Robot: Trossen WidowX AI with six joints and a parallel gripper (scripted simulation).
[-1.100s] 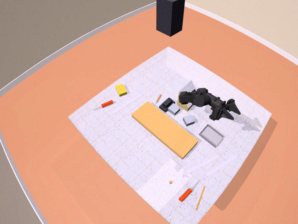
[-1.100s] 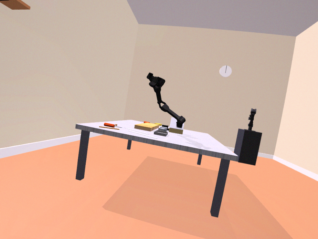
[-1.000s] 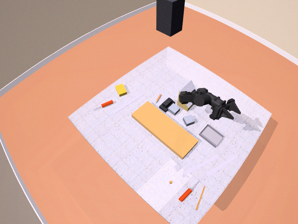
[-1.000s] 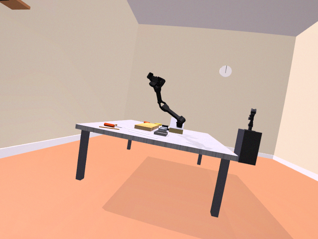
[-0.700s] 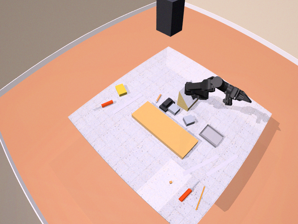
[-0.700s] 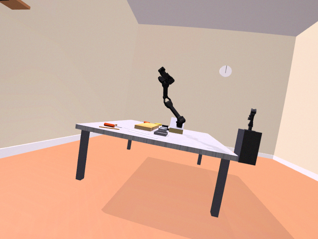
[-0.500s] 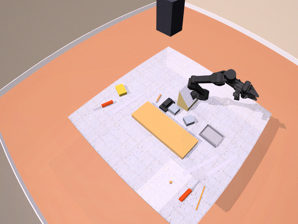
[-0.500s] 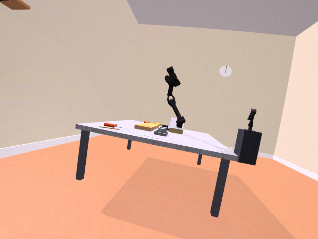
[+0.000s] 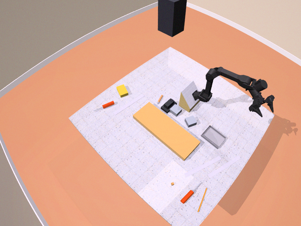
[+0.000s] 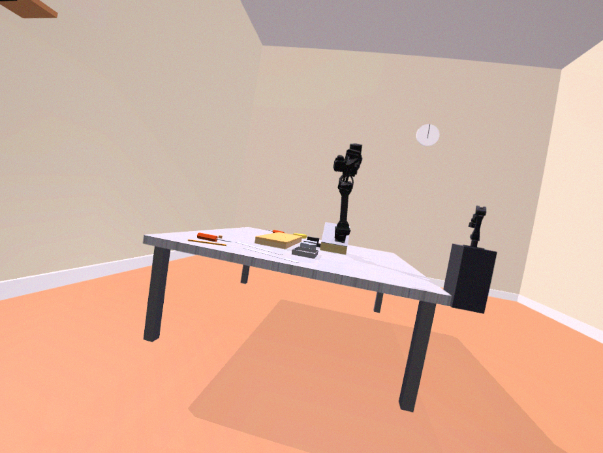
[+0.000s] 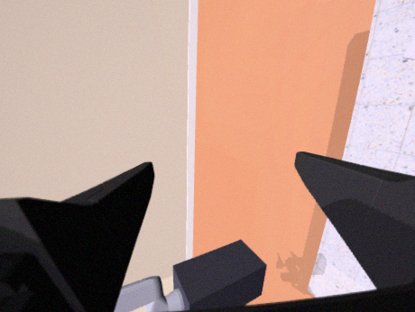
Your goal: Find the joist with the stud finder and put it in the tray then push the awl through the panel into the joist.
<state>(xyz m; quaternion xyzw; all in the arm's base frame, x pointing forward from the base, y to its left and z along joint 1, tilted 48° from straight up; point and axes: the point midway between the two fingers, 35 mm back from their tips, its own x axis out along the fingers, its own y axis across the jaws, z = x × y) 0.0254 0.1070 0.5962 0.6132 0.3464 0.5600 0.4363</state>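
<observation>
Now: the stud finder 15 cm ahead of my gripper tip, 67 cm to the right of it and 35 cm below it. Round my gripper tip: tiny orange cube (62 cm ahead, 23 cm to the right, 39 cm below); then grey tray (14 cm ahead, 23 cm to the right, 38 cm below); then pencil (57 cm ahead, 39 cm below).
</observation>
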